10 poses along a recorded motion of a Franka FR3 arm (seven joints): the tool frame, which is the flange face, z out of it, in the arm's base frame.
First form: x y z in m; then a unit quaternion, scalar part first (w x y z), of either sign.
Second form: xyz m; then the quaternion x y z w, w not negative. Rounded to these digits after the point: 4 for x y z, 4 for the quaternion.
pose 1, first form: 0.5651, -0.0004, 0.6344, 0.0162, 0.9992, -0.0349, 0.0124
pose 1, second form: 0.5651, -0.0004, 0.6344, 0.9992, -0.0349, 0.0124, 0.0162
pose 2, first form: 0.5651, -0.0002, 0.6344, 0.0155, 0.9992, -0.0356, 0.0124
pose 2, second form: 0.5651, -0.0002, 0.6344, 0.9992, -0.0356, 0.0124, 0.0155
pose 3, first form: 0.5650, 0.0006, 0.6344, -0.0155, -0.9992, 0.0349, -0.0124
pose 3, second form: 0.5650, 0.0006, 0.6344, 0.9992, -0.0349, 0.0124, 0.0155
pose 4, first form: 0.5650, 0.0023, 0.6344, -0.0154, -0.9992, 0.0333, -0.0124
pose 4, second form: 0.5650, 0.0023, 0.6344, 0.9992, -0.0333, 0.0124, 0.0154
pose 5, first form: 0.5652, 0.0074, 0.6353, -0.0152, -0.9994, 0.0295, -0.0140
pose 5, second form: 0.5652, 0.0074, 0.6353, 0.9994, -0.0295, 0.0140, 0.0152
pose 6, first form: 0.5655, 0.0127, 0.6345, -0.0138, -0.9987, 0.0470, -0.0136
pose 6, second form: 0.5655, 0.0127, 0.6345, 0.9987, -0.0470, 0.0136, 0.0138
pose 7, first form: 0.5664, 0.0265, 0.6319, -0.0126, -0.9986, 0.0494, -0.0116
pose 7, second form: 0.5664, 0.0265, 0.6319, 0.9986, -0.0494, 0.0116, 0.0126
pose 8, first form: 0.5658, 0.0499, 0.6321, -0.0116, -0.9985, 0.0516, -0.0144
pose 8, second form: 0.5658, 0.0499, 0.6321, 0.9985, -0.0516, 0.0144, 0.0116
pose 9, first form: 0.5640, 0.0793, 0.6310, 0.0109, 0.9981, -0.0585, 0.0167
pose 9, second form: 0.5640, 0.0793, 0.6310, 0.9981, -0.0585, 0.0167, 0.0109
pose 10, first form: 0.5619, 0.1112, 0.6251, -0.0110, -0.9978, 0.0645, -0.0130
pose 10, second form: 0.5619, 0.1112, 0.6251, 0.9978, -0.0645, 0.0130, 0.0110
